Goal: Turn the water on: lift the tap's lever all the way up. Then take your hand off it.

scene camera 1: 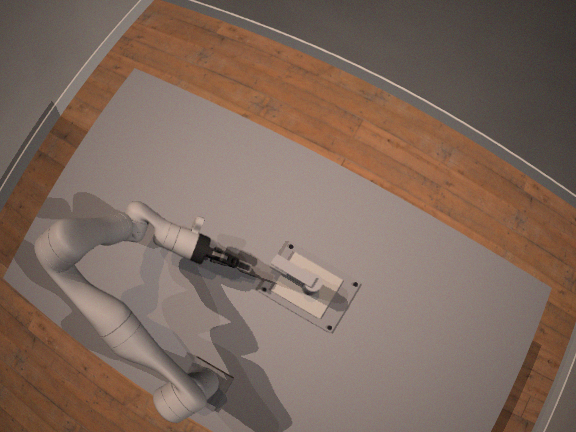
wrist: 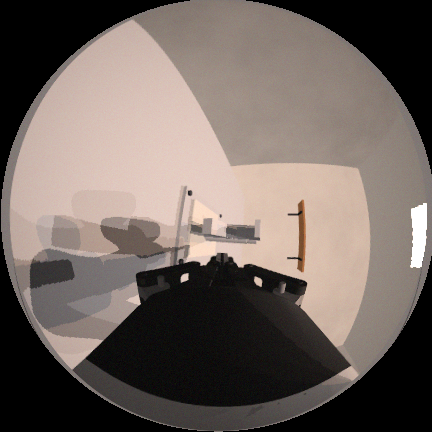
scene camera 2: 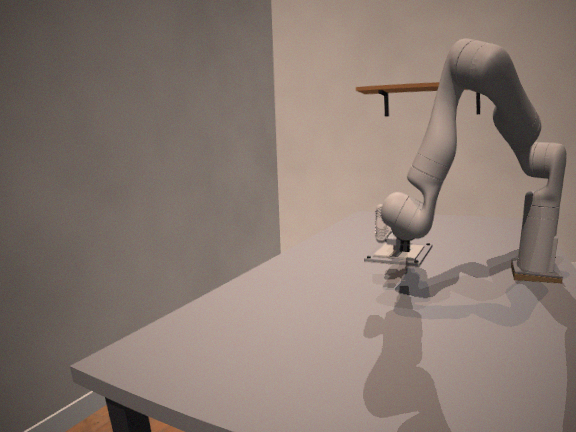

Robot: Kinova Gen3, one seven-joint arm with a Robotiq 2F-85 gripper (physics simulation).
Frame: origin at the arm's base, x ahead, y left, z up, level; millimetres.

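Seen in the pictures: gripper, fingertip midpoint: (scene camera 1: 250, 269) (wrist: 221, 259); arm's base, origin of the base link: (scene camera 1: 203, 381) (scene camera 2: 534, 267).
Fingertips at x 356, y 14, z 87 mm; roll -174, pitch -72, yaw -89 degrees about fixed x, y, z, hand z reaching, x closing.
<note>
Offsets run from my fingertips to a thing's middle. "spot": to the spot under its first point. Level surfaces: height alone.
The tap @[spot: dz +47, dx +40, dy -109 mm] (scene camera 1: 295, 271) stands on a cream panel (scene camera 1: 300, 301) (scene camera 2: 382, 251) of a grey bolted baseplate @[dz -103, dx +36, dy -162 mm] (scene camera 1: 344, 310) (wrist: 180, 220). From above, its grey bar points towards my gripper. In the wrist view, a light block @[spot: dz -40, dx +45, dy -38 mm] (wrist: 207, 226) sits low on the tap, and another light piece @[spot: dz +44, dx +43, dy -46 mm] (wrist: 257, 229) sits at its upper end. I cannot tell surely which part is the lever, or its angle. My gripper (scene camera 1: 248, 270) (wrist: 221, 259) is shut and empty, held roughly level in front of the tap, with a gap between them. In the second scene view the arm's wrist hides most of the tap.
The grey table @[dz -109 mm] (scene camera 1: 425, 350) (scene camera 2: 225, 340) carries the arm's base (scene camera 2: 537, 272). A wooden shelf (scene camera 2: 400, 88) (wrist: 301, 235) is on the wall behind. Arm shadows lie across the table near the baseplate.
</note>
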